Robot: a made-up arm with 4 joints.
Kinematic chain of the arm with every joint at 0, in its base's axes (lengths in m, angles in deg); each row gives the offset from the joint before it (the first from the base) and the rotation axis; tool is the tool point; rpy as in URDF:
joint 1: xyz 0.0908 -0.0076 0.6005 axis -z
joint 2: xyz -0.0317 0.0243 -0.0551 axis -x
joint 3: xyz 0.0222 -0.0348 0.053 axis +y
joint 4: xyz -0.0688 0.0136 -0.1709 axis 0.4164 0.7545 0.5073
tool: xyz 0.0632 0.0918 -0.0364 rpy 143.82 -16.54 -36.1
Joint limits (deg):
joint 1: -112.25..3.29
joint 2: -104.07..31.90
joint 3: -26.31..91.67
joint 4: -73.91..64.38
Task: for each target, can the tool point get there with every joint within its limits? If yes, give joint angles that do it. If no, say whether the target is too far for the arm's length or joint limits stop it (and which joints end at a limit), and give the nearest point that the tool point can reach.
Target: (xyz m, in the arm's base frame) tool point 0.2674 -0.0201 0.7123
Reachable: no: joint limits stop it (at a limit: joint 1, joint 3, joint 4) | nearest point 0.2563 -0.1341 0.6636 | short by 0.124 m
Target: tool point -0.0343 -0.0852 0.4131
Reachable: yes | joints -86.91 -0.68 -0.21 51.58
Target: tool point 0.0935 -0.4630 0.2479
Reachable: no: too far | nearest point 0.0912 -0.2126 0.4572 | short by 0.326 m
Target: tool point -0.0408 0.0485 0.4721
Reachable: yes | joints -79.73 -42.45 -2.65 -36.90
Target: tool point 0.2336 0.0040 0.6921
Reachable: no: joint limits stop it (at a limit: joint 1, joint 2, joint 3) | nearest point 0.1975 0.1050 0.6133 | short by 0.133 m
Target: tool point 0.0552 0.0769 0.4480
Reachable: yes | joints -83.06 -0.80 -17.05 -52.57
